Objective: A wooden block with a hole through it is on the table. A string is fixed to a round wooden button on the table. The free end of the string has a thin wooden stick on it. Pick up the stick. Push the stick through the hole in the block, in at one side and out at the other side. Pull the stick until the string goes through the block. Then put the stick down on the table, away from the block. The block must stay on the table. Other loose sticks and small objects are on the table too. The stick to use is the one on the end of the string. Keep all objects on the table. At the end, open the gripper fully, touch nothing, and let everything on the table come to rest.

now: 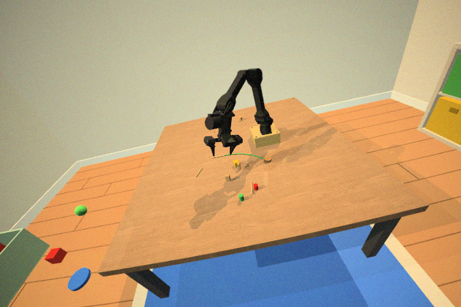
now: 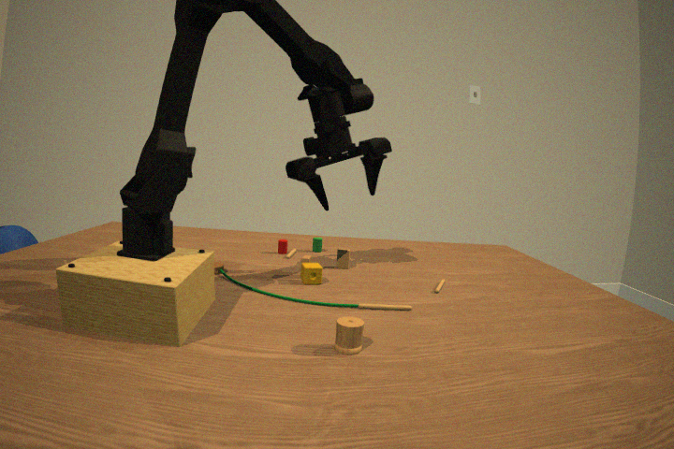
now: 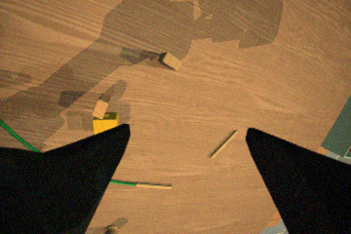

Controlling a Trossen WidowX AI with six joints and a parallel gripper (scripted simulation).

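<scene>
Now: the plain block 12 cm below my gripper tip, 7 cm behind it and 4 cm to the right of it. Round my gripper tip: yellow block 12 cm below, 7 cm to the right, 6 cm behind; then thin wooden stick 18 cm to the right, 13 cm below, 5 cm ahead; then red cylinder 14 cm to the left, 14 cm behind, 12 cm below.
</scene>
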